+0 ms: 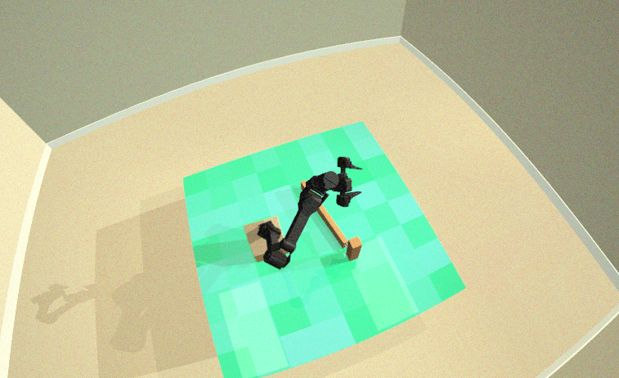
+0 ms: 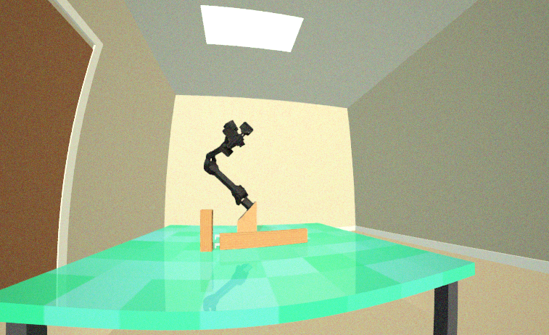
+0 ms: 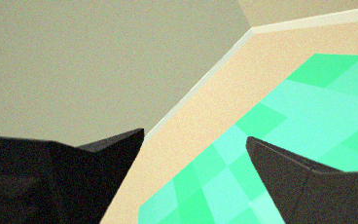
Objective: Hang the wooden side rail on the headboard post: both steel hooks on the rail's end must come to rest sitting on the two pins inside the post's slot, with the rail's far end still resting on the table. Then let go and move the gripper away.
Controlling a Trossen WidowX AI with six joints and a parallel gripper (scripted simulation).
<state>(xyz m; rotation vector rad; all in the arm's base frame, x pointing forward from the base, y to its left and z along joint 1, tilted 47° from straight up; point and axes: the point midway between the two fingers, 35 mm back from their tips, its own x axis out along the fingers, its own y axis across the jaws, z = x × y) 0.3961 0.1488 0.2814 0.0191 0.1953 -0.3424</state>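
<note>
The headboard post lies 400 mm below my gripper tip, 110 mm to the right of it and 50 mm behind it.
</note>
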